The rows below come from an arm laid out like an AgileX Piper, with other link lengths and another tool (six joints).
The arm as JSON. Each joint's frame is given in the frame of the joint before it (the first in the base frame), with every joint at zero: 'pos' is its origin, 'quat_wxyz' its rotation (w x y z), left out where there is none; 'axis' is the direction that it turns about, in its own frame. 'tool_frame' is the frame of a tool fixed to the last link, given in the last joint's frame.
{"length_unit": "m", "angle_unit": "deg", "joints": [
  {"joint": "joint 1", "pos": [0.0, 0.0, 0.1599], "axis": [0.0, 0.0, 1.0]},
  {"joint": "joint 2", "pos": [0.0, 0.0, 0.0], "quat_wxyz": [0.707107, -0.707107, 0.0, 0.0], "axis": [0.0, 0.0, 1.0]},
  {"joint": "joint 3", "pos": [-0.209, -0.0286, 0.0], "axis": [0.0, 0.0, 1.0]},
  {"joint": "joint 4", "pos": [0.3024, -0.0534, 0.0], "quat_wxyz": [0.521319, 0.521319, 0.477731, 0.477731], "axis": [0.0, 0.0, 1.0]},
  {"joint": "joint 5", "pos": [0.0, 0.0, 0.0], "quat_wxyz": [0.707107, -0.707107, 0.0, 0.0], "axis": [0.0, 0.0, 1.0]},
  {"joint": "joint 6", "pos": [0.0, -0.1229, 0.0], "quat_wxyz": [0.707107, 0.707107, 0.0, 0.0], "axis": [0.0, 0.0, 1.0]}
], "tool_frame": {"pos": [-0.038, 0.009, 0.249], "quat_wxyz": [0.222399, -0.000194, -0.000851, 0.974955]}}
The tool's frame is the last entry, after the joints.
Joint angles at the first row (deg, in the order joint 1, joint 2, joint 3, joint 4, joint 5, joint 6):
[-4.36 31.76 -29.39 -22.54 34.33 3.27]
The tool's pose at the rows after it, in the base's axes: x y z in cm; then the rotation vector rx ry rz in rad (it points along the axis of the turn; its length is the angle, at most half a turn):
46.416, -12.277, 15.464, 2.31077, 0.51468, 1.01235
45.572, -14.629, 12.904, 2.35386, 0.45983, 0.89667
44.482, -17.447, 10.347, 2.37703, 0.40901, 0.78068
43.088, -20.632, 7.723, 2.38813, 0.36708, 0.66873
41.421, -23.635, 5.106, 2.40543, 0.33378, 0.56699
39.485, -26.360, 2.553, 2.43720, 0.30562, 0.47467
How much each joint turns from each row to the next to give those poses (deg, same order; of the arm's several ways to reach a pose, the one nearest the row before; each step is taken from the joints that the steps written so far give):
[-0.07 5.70 -3.12 -3.69 4.33 5.62]
[-0.40 4.89 -1.84 -3.58 2.69 4.19]
[-1.54 4.75 -1.05 -3.35 1.39 3.08]
[-2.99 4.53 -0.30 -2.78 -0.10 1.56]
[-4.02 4.31 -0.31 -1.16 -0.86 -0.43]
[-5.02 4.19 -0.86 1.11 -1.12 -3.05]

